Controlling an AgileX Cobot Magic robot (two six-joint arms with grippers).
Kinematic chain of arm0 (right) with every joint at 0, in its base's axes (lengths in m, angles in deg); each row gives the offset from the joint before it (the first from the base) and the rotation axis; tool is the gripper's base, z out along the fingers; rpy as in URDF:
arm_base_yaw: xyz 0 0 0.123 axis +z
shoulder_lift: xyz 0 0 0 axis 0.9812 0.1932 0
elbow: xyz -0.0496 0.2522 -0.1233 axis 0.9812 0.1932 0
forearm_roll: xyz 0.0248 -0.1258 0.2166 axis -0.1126 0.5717 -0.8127
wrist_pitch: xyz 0 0 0 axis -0.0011 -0.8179 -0.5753
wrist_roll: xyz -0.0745 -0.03 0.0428 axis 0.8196 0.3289 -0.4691
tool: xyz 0 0 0 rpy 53.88 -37.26 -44.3
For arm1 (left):
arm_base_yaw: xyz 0 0 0.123 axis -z
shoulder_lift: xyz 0 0 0 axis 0.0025 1 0
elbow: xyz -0.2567 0.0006 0.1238 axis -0.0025 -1 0
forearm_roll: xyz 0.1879 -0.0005 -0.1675 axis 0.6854 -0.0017 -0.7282
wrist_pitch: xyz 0 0 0 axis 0.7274 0.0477 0.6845
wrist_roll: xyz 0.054 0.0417 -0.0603 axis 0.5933 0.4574 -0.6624
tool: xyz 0 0 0 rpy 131.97 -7.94 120.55
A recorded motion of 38 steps. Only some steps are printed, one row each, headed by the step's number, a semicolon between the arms.
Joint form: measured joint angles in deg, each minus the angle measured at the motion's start. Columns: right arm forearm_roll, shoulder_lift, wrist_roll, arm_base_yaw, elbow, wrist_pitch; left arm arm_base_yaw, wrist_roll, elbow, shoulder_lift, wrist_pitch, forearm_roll.
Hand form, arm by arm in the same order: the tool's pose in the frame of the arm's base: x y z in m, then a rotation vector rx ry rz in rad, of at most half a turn. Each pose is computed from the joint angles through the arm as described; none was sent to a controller.
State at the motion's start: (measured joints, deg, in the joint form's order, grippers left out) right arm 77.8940 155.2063 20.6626 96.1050 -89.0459 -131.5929; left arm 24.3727 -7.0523 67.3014 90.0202 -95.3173 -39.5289
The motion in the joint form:
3: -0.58 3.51 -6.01 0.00 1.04 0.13; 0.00 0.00 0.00 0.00 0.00 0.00
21: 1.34 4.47 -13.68 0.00 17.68 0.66; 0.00 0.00 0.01 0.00 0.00 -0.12
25: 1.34 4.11 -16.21 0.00 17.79 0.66; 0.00 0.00 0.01 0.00 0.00 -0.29
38: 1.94 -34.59 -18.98 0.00 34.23 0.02; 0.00 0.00 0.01 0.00 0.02 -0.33
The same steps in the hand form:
3: 0.4256 0.1377 0.1910 -0.9718 2.9165 0.0870; 0.2450 -0.1804 0.1405 0.9390 1.5330 -0.9413
21: 0.3787 0.1202 0.1176 0.7414 -2.8112 -0.0241; 0.2452 -0.1803 0.1406 0.9367 1.5333 -0.9405
25: 0.3784 0.1200 0.1198 0.6802 -2.8309 -0.0170; 0.2455 -0.1802 0.1406 0.9335 1.5340 -0.9394
38: 0.2748 0.0870 0.2888 -0.6410 2.9255 0.0439; 0.2455 -0.1802 0.1406 0.9329 1.5345 -0.9389

